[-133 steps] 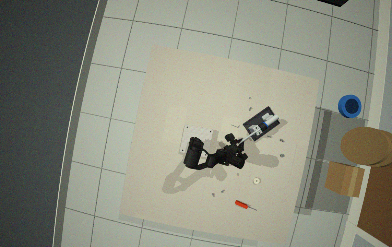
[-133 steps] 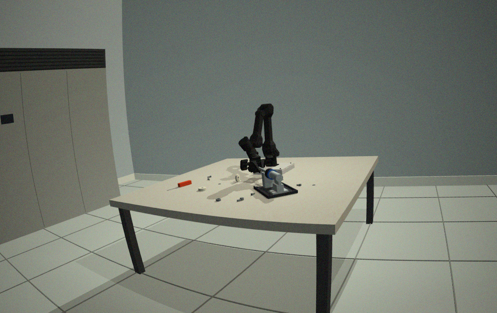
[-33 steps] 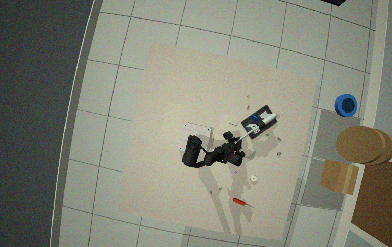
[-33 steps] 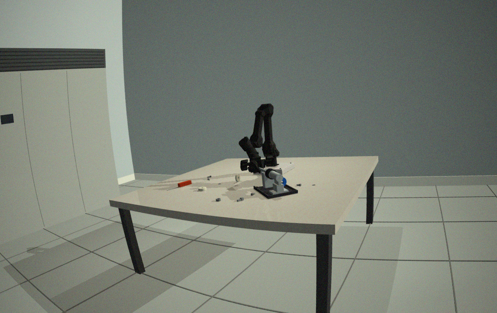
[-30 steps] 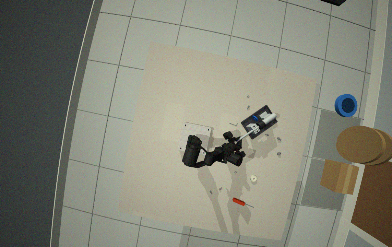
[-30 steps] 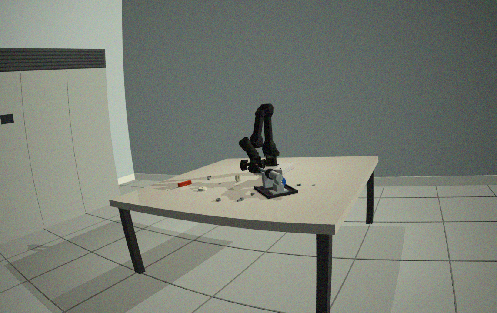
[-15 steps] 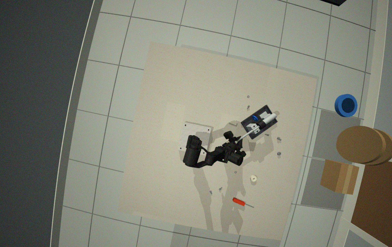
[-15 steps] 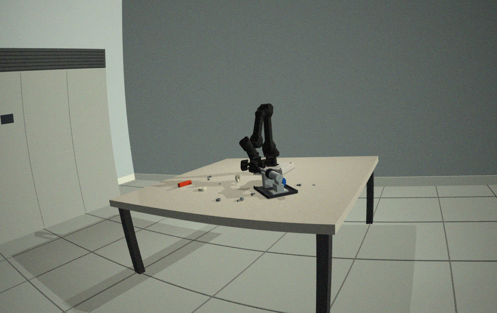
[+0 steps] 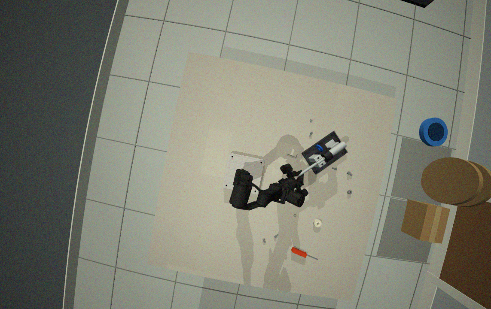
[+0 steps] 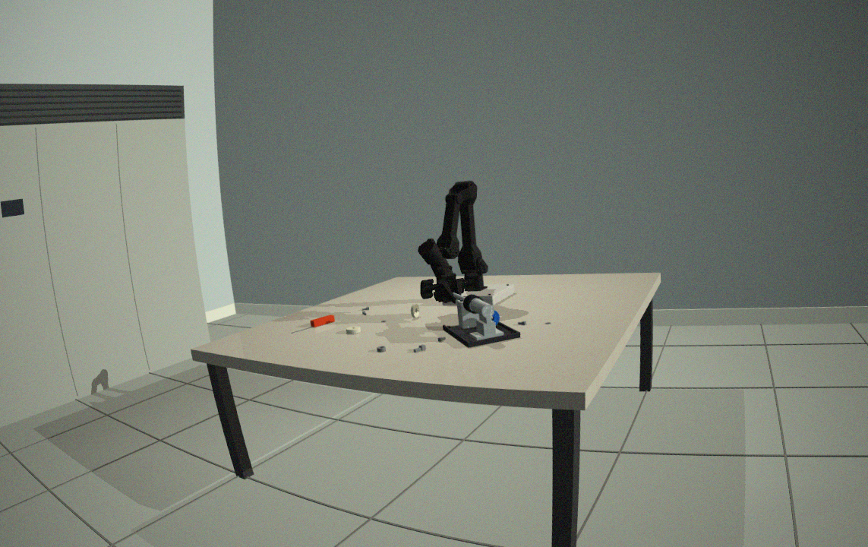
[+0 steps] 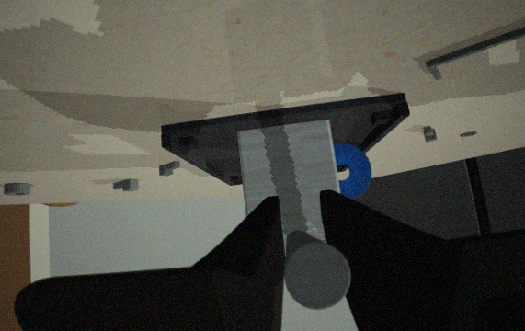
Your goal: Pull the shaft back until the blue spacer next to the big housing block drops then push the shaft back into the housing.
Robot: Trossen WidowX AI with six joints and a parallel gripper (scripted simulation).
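My gripper tip is 50 mm to the right of the grey shaft, 40 mm short of it and 20 mm below it. Also, from my gripper tip: white ring 280 mm to the right, 190 mm ahead, 50 mm below; then blue spacer 150 mm to the left, 70 mm ahead, 30 mm below.
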